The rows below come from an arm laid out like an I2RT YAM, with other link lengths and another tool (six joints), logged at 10 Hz.
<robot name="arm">
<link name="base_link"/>
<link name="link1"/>
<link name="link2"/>
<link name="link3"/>
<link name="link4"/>
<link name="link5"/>
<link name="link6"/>
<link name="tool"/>
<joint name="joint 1" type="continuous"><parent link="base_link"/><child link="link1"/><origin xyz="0 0 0.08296" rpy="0 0 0"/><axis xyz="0 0 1"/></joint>
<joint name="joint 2" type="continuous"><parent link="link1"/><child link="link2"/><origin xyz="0.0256 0.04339 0.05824" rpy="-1.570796 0 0"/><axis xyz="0 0 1"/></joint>
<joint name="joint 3" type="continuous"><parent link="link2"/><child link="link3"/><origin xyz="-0.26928 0 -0.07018" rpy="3.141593 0 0"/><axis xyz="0 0 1"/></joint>
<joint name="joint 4" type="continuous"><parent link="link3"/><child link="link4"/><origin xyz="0.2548 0.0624 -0.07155" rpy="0 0 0"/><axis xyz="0 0 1"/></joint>
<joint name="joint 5" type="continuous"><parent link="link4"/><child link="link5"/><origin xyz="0.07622 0.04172 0.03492" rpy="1.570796 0 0"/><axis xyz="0 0 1"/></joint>
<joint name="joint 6" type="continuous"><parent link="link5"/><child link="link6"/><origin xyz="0.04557 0 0.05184" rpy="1.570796 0 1.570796"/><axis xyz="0 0 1"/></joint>
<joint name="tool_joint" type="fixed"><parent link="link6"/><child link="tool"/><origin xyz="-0.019 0.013 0.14" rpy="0 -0.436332 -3.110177"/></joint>
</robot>
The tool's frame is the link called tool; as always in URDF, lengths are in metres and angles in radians. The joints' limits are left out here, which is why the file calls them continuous.
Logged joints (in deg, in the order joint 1, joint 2, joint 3, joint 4, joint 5, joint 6), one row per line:
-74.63, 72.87, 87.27, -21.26, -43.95, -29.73
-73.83, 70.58, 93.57, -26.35, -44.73, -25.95
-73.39, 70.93, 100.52, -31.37, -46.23, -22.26
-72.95, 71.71, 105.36, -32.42, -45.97, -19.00
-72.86, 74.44, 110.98, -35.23, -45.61, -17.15
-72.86, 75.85, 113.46, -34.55, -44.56, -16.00
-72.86, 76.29, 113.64, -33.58, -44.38, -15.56
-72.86, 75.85, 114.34, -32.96, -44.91, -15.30
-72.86, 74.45, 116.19, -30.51, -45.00, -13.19
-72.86, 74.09, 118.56, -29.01, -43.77, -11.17
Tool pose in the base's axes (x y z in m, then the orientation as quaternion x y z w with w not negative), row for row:
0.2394, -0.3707, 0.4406, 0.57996, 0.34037, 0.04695, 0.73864
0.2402, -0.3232, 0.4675, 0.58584, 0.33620, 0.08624, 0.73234
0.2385, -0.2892, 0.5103, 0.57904, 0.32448, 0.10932, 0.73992
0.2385, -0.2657, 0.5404, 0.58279, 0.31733, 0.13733, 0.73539
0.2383, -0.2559, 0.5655, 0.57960, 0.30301, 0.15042, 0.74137
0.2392, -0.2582, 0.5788, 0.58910, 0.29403, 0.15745, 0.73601
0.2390, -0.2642, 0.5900, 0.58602, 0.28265, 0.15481, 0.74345
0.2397, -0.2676, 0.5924, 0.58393, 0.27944, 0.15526, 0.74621
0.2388, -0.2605, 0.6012, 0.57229, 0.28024, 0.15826, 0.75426
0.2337, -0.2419, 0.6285, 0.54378, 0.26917, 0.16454, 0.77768
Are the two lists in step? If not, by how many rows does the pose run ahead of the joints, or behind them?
The pose runs 1 row behind the joints: the pose in row i belongs to the joints in row i - 1.
